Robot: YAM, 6 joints.
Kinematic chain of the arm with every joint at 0, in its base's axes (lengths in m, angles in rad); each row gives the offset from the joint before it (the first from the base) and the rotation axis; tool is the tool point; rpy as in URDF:
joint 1: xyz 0 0 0.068 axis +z
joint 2: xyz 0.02 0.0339 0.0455 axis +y
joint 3: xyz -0.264 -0.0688 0 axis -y
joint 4: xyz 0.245 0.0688 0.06 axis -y
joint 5: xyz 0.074 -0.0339 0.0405 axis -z
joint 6: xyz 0.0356 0 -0.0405 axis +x
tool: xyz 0 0 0 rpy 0 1.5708 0
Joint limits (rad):
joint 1: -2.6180..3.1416
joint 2: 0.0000..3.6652
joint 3: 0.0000..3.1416
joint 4: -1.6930..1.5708
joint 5: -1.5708..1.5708
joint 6: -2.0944..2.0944
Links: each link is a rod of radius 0.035 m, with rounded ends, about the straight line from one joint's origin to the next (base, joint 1, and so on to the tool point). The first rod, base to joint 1, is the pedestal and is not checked.
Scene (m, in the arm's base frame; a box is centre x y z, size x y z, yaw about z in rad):
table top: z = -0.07
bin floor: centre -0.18 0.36 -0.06 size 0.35 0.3 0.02 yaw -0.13
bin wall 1: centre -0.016 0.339 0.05 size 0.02 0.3 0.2 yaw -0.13
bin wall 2: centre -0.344 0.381 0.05 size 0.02 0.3 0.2 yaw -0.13
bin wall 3: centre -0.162 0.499 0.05 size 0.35 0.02 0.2 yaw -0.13
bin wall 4: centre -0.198 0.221 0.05 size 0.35 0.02 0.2 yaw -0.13
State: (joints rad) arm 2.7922 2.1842 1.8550 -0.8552 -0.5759 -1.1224
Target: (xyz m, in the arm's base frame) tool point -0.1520 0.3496 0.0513
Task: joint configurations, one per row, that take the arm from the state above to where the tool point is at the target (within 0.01 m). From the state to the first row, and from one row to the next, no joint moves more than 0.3 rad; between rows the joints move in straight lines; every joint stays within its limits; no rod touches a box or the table.
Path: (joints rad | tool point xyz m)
1: 2.5066 2.0940 1.7711 -0.9249 -0.5540 -1.1224 | -0.3624 0.2438 0.2225
2: 2.2209 2.0038 1.6872 -0.9947 -0.5322 -1.1224 | -0.2620 0.3147 0.2327
3: 1.9353 1.9135 1.6033 -1.0644 -0.5103 -1.1224 | -0.1520 0.3496 0.2414
4: 1.9360 2.1330 1.5434 -1.0232 -0.5019 -1.1224 | -0.1565 0.3612 0.1454
5: 1.9367 2.3524 1.4835 -0.9821 -0.4936 -1.1224 | -0.1520 0.3496 0.0513

